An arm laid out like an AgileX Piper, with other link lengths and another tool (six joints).
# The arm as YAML. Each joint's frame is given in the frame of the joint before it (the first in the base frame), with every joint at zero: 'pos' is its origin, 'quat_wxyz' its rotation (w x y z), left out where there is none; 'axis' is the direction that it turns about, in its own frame. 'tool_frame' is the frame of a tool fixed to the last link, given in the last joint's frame.
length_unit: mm
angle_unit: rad
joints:
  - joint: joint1
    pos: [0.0, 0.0, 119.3]
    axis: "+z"
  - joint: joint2
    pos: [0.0, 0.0, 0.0]
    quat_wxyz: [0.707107, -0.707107, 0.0, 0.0]
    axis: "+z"
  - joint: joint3
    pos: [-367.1, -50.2, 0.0]
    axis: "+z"
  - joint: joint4
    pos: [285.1, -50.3, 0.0]
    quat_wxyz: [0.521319, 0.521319, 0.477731, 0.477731]
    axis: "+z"
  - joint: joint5
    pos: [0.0, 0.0, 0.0]
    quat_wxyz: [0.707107, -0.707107, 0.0, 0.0]
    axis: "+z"
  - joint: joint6
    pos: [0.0, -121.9, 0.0]
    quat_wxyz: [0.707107, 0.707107, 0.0, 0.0]
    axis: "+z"
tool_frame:
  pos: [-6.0, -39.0, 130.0]
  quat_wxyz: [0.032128, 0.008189, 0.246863, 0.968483]
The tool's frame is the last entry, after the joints.
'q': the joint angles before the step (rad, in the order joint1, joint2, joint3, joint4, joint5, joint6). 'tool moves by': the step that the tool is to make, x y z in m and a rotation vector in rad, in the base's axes. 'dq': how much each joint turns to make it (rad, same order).
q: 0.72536 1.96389 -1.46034 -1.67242 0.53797 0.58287
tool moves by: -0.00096 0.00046 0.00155 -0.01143 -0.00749 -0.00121
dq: 0.00378 -0.00051 0.00055 -0.00538 0.00977 -0.00580
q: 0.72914 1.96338 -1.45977 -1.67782 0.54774 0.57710
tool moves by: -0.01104 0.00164 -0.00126 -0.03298 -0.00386 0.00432
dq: 0.01911 -0.01706 0.03249 -0.00793 0.02399 -0.01249
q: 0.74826 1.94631 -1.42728 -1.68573 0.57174 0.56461
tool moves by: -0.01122 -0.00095 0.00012 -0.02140 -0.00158 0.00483
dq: 0.01475 -0.02356 0.03720 -0.00813 0.01595 -0.00328
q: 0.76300 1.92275 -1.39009 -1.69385 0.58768 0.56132
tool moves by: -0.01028 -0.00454 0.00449 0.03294 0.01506 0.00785
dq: 0.00206 -0.03764 0.03496 0.01076 -0.01870 0.02106
